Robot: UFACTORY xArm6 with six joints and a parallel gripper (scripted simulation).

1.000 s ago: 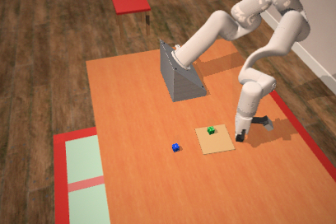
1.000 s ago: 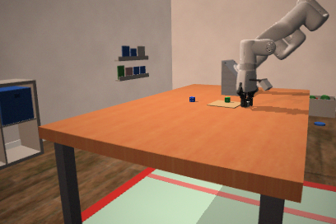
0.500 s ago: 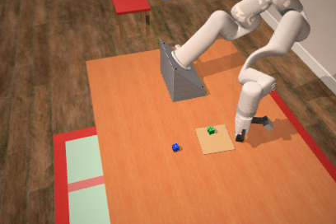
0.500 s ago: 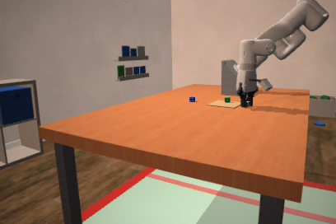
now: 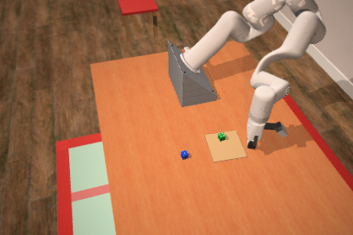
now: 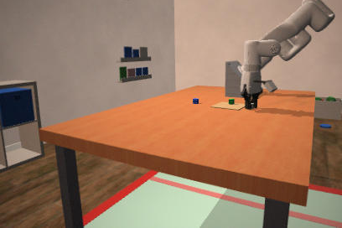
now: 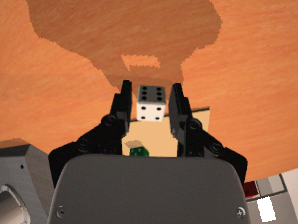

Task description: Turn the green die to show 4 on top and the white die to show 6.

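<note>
Now: the white die 10 mm below my hand. The rest, counted from my hand: tan mat 100 mm to the right, 30 mm behind, 20 mm below; green die 100 mm to the right, 70 mm behind, 10 mm below; blue die 280 mm to the right, 50 mm behind, 10 mm below.
</note>
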